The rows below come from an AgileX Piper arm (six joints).
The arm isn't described. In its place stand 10 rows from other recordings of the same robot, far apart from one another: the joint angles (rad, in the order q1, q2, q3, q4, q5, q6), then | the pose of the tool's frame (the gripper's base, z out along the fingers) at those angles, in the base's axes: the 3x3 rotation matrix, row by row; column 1 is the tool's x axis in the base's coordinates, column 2 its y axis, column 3 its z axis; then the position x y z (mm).
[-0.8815, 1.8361, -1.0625, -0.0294, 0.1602, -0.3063] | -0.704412 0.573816 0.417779; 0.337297 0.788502 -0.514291; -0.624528 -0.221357 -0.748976; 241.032 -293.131 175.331
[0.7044, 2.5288, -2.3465, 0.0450, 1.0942, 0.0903] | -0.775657 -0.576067 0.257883; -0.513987 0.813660 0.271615; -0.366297 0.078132 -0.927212; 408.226 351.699 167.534
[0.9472, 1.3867, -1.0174, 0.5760, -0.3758, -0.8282] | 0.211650 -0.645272 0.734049; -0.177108 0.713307 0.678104; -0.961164 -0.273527 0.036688; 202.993 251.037 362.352
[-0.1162, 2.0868, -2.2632, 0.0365, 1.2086, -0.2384] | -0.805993 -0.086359 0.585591; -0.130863 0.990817 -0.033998; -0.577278 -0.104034 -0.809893; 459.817 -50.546 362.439
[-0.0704, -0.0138, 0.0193, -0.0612, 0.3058, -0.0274] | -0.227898 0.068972 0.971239; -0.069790 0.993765 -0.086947; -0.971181 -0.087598 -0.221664; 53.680 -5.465 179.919
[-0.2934, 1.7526, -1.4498, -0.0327, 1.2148, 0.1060] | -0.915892 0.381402 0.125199; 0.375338 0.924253 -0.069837; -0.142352 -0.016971 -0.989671; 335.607 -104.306 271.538
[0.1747, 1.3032, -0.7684, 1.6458, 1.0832, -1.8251] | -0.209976 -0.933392 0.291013; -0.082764 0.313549 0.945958; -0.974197 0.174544 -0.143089; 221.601 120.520 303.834
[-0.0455, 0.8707, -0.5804, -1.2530, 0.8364, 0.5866] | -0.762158 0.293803 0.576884; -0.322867 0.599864 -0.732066; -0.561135 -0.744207 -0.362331; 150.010 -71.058 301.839
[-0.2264, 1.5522, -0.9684, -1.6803, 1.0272, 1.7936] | -0.292285 0.909500 0.295599; 0.074530 0.329820 -0.941097; -0.953423 -0.253038 -0.164187; 284.449 -144.966 290.993
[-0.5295, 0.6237, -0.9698, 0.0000, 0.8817, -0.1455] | -0.443434 0.445517 0.777741; 0.091526 0.885688 -0.455169; -0.891622 -0.130654 -0.433521; 80.844 -47.314 405.065
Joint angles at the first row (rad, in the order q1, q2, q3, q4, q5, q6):
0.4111 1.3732 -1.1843 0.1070 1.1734 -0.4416
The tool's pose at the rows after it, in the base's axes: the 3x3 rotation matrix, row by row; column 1 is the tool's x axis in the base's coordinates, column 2 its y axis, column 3 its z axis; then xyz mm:
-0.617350 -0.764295 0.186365; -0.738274 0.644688 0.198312; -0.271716 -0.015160 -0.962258; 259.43 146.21 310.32
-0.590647 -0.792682 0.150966; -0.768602 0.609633 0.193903; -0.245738 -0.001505 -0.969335; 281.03 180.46 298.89
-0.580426 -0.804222 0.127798; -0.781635 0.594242 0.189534; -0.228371 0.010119 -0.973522; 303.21 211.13 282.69
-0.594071 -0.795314 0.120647; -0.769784 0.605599 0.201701; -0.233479 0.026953 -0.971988; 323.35 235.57 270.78
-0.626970 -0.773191 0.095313; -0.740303 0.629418 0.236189; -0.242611 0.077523 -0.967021; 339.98 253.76 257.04
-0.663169 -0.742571 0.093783; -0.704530 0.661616 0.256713; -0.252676 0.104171 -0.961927; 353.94 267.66 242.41
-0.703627 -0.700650 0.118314; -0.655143 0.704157 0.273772; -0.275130 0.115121 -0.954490; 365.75 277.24 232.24
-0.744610 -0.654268 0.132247; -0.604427 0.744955 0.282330; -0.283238 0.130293 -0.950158; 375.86 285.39 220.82
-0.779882 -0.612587 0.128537; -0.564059 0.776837 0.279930; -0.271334 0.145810 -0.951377; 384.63 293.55 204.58
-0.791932 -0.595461 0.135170; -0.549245 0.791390 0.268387; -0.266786 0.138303 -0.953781; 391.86 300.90 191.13
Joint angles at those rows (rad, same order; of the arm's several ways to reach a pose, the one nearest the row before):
0.4862 1.5147 -1.3033 0.0953 1.1868 -0.4101
0.5471 1.6530 -1.4219 0.0937 1.1957 -0.3925
0.5868 1.7902 -1.5402 0.0937 1.1957 -0.3715
0.6076 1.9061 -1.6609 0.1041 1.1977 -0.3367
0.6114 2.0038 -1.7572 0.1495 1.1978 -0.3061
0.6156 2.0835 -1.8284 0.1690 1.1785 -0.2610
0.6179 2.1398 -1.8816 0.1706 1.1443 -0.1994
0.6199 2.1945 -1.9308 0.1706 1.1216 -0.1348
0.6233 2.2575 -1.9803 0.1706 1.1123 -0.0790
0.6295 2.3130 -2.0304 0.1542 1.1070 -0.0469

